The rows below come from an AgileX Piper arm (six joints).
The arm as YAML. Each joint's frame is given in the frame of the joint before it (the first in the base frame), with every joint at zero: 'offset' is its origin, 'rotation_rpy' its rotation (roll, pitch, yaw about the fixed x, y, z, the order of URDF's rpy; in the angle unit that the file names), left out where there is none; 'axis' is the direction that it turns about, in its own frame. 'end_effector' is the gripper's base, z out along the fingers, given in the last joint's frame.
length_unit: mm
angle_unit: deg
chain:
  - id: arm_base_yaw
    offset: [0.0, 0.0, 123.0]
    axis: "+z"
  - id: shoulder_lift
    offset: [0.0, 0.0, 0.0]
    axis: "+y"
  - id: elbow
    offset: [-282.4, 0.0, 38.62]
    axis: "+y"
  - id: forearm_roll
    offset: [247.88, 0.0, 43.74]
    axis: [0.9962, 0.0, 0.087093]
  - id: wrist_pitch
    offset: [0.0, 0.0, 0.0]
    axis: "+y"
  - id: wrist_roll
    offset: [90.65, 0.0, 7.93]
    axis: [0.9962, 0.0, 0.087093]
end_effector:
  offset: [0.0, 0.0, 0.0]
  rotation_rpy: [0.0, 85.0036, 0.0]
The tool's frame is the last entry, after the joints.
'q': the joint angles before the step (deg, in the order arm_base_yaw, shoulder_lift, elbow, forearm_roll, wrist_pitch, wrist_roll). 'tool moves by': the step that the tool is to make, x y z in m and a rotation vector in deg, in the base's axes. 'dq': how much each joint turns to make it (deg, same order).
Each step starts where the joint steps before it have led.
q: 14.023, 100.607, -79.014, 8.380, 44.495, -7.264
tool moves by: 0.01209, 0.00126, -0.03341, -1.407, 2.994, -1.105
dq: 0.000, 4.761, 0.534, -1.262, -2.199, 1.406
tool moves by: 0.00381, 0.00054, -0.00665, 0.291, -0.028, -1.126
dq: -0.001, 1.093, -0.003, -0.196, -1.293, 1.178
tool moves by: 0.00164, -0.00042, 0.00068, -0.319, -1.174, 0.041
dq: 0.001, -0.001, 0.003, -0.646, -1.079, 0.110
